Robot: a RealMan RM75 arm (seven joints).
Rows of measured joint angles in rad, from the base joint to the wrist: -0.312, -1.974, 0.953, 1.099, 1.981, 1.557, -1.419; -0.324, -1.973, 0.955, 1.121, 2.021, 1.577, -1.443; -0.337, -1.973, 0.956, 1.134, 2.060, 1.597, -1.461; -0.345, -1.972, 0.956, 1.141, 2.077, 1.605, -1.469; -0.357, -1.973, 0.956, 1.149, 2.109, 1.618, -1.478; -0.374, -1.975, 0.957, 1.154, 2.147, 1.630, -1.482; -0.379, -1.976, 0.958, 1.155, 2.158, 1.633, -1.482; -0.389, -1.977, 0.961, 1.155, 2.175, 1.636, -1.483
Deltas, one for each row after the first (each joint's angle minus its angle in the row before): -0.012, 0.001, 0.002, 0.022, 0.040, 0.020, -0.024; -0.013, 0.000, 0.001, 0.013, 0.039, 0.020, -0.018; -0.008, 0.001, 0.000, 0.007, 0.017, 0.008, -0.008; -0.012, -0.001, 0.000, 0.008, 0.032, 0.013, -0.009; -0.017, -0.002, 0.001, 0.005, 0.038, 0.012, -0.004; -0.005, -0.001, 0.001, 0.001, 0.011, 0.003, 0.000; -0.010, -0.001, 0.003, 0.000, 0.017, 0.003, -0.001
